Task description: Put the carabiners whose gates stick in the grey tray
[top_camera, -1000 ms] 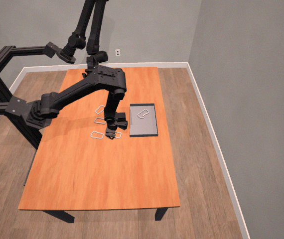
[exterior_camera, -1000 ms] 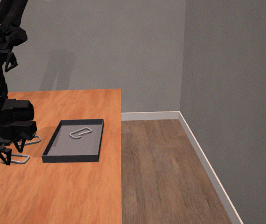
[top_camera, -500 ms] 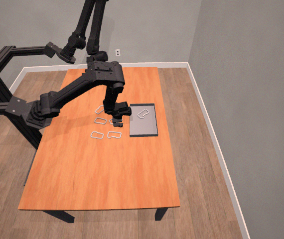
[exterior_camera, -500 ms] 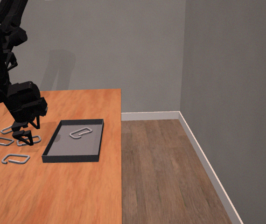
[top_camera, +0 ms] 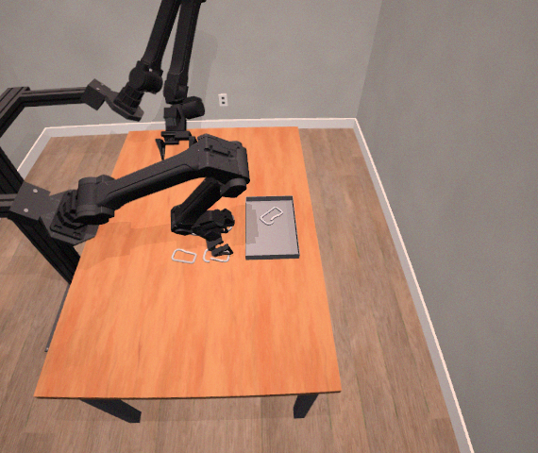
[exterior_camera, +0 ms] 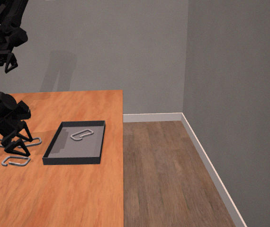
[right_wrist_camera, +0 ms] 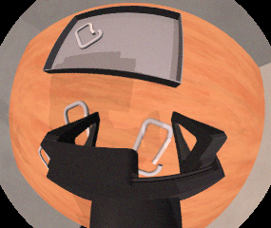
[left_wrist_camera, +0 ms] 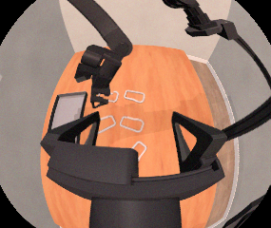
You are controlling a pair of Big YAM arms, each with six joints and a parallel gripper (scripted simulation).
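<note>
Now: right hand 160 mm short of the grey tray, 100 mm to the right of it and 40 mm above it.
</note>
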